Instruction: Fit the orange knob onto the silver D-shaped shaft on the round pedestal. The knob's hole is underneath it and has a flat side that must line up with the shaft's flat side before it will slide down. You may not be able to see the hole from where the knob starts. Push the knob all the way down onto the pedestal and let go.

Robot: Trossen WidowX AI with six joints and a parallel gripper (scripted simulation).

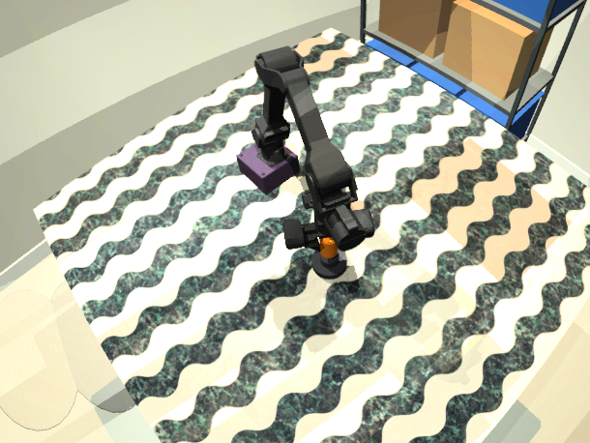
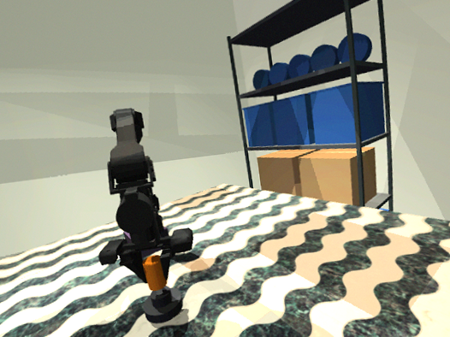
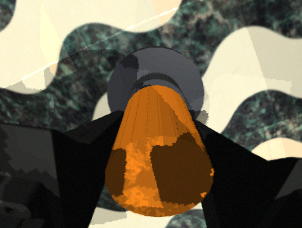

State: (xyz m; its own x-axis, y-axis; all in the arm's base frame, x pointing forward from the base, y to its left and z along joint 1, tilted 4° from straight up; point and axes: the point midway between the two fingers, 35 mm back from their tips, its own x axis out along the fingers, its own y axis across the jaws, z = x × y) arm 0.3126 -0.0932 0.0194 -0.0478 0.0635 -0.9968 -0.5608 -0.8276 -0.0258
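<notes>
My gripper tip is 3 cm below the orange knob. From my gripper tip the other things lie so: round grey pedestal (4 cm below).
</notes>
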